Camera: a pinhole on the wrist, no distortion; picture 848 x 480 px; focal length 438.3 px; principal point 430.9 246.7 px. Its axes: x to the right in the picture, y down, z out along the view. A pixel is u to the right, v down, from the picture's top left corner.
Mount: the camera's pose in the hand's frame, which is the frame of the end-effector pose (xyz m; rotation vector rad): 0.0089 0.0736 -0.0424 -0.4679 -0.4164 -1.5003
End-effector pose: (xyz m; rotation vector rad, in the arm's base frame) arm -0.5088 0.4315 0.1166 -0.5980 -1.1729 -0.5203
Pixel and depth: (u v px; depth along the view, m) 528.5 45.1 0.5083
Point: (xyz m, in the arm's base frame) -0.7227 0.9351 0.0014
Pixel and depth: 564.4 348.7 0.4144
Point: -0.6016 0.8142 0.2993
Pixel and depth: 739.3 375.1 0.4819
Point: -0.7957 0.8200 0.4182
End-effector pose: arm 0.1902 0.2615 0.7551 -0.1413 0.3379 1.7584
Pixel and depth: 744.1 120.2 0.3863
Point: 0.2020 0.3059 1.1988
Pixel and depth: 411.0 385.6 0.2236
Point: -0.0134 0.3460 0.8928
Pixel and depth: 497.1 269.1 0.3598
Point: -0.0072 0.3445 1.0522
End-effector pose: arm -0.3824 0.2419 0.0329 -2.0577 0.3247 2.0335
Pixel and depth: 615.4 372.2 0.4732
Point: -0.8662 0.2338 -0.1355
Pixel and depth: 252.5 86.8 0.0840
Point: -0.4397 0.1058 0.0524
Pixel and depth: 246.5 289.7 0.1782
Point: -0.5190 0.0423 0.0021
